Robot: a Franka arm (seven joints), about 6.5 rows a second.
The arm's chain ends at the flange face. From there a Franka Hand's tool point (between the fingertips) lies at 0.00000 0.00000 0.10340 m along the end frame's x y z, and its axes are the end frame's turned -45 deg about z.
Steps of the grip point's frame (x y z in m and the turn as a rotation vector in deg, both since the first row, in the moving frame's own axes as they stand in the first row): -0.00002 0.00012 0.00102 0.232 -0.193 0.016; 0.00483 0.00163 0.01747 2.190 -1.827 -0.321; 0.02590 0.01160 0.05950 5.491 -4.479 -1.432; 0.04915 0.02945 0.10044 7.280 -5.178 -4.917; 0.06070 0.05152 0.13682 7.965 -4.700 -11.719; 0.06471 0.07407 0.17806 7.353 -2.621 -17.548; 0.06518 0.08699 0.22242 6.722 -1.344 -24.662; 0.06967 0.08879 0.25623 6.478 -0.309 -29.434; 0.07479 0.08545 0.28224 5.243 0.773 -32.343
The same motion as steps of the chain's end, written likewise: 0.00061 0.00015 0.00102 0.028 -0.301 0.016; 0.00969 -0.00181 0.01760 0.257 -2.840 -0.321; 0.03922 -0.00898 0.06029 0.716 -7.050 -1.432; 0.07151 -0.01194 0.10169 1.486 -8.809 -4.917; 0.09575 -0.00402 0.13816 2.309 -8.956 -11.719; 0.11154 0.01061 0.17901 3.346 -7.053 -17.548; 0.11901 0.01988 0.22315 3.803 -5.704 -24.662; 0.12229 0.01886 0.25688 4.362 -4.799 -29.434; 0.12081 0.01324 0.28267 4.254 -3.161 -32.343
